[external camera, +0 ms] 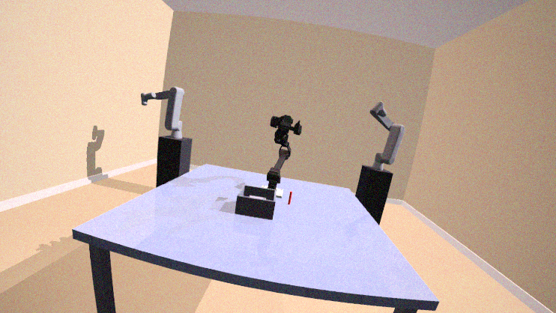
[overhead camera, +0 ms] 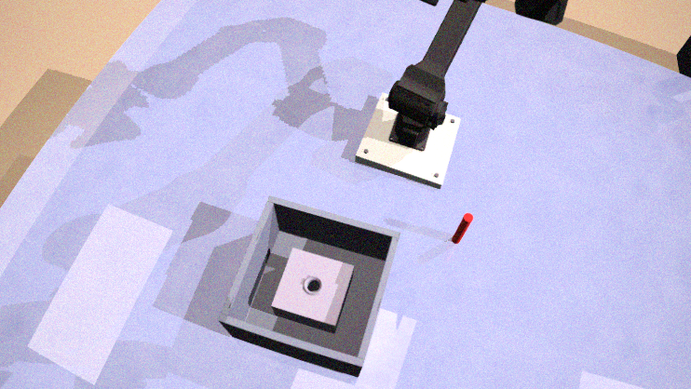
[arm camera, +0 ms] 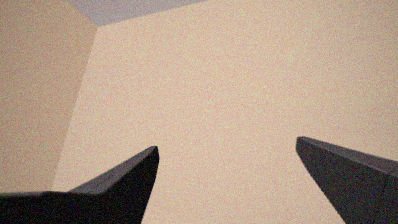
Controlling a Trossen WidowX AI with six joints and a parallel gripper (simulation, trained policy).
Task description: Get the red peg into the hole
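My gripper tip is now 46 cm above the red peg, 7 cm to the right of it and 5 cm past it. Also, from my gripper tip: dark grey box: 48 cm below, 11 cm to the right, 11 cm ahead; then grey plate: 46 cm below, 11 cm to the right, 11 cm ahead.
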